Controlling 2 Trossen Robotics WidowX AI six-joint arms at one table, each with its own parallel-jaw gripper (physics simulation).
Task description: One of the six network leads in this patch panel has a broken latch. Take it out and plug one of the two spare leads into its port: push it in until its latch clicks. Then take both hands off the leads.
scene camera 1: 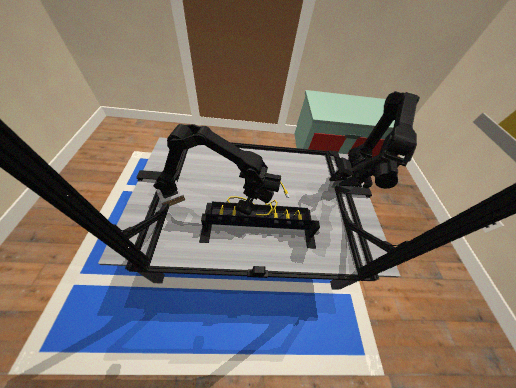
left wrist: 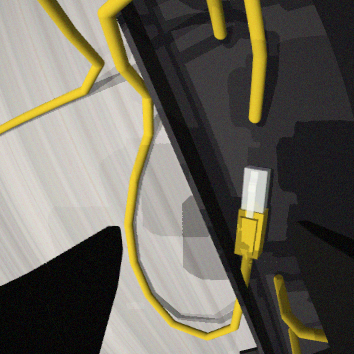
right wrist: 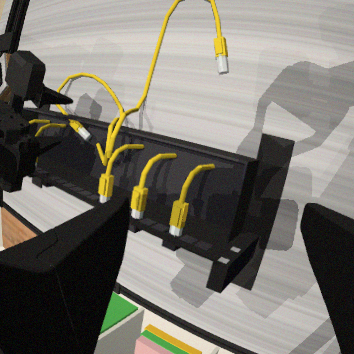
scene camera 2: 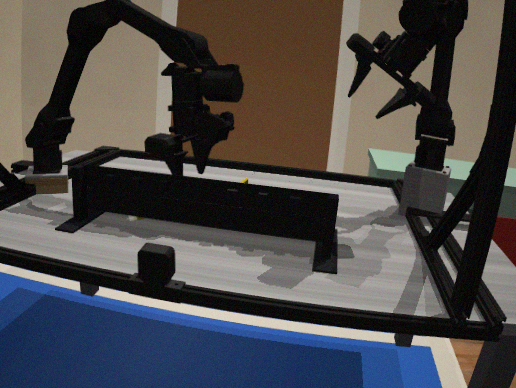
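Pixels of known places: left gripper, between the fingertips: (scene camera 1: pixel 251 202) (left wrist: pixel 209 236) (right wrist: pixel 65 120); right gripper, between the fingertips: (scene camera 1: pixel 334 182) (right wrist: pixel 219 212) (scene camera 2: pixel 362 107); left arm's base, origin of its link: (scene camera 1: pixel 169 191) (scene camera 2: pixel 47 170); right arm's base, origin of its link: (scene camera 2: pixel 429 166).
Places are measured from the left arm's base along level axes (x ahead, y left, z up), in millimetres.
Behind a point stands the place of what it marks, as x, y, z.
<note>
The black patch panel (scene camera 1: pixel 260 222) {278, -356, 28} (scene camera 2: pixel 210 207) {301, -366, 14} (right wrist: pixel 225 172) stands mid-table with yellow leads (scene camera 1: pixel 299 216) {434, -421, 50} (right wrist: pixel 179 217) {439, -428, 48} plugged in. My left gripper (scene camera 2: pixel 189 170) {293, -256, 37} (left wrist: pixel 209 236) {293, -256, 37} (right wrist: pixel 65 120) {293, -256, 37} is open over the panel. A loose yellow plug with a clear tip (left wrist: pixel 251 220) {269, -257, -2} (right wrist: pixel 80 129) {274, -262, -5} shows between its spread fingers in the left wrist view, held by neither; its cable loops beyond the panel's edge. Another loose lead's plug (scene camera 1: pixel 285 190) {516, -238, -30} (right wrist: pixel 221 52) {518, -255, -32} is off behind the panel. My right gripper (scene camera 2: pixel 364 106) {561, -417, 207} (right wrist: pixel 219 212) {561, -417, 207} is open and empty, raised at the right. I cannot tell which latch is broken; my left arm hides part of the panel.
A small yellow and white piece (scene camera 2: pixel 136 218) {183, -271, -34} shows below the panel's left part. The black frame (scene camera 1: pixel 200 272) {-16, -399, -45} (scene camera 2: pixel 250 300) edges the table, with a small black box (scene camera 1: pixel 258 271) {169, -519, 10} (scene camera 2: pixel 156 262) {174, -527, -5} on its front bar. A wood-coloured block (scene camera 1: pixel 175 200) {8, -51, -17} (scene camera 2: pixel 47 185) {2, -50, -24} is by the left arm's base.
</note>
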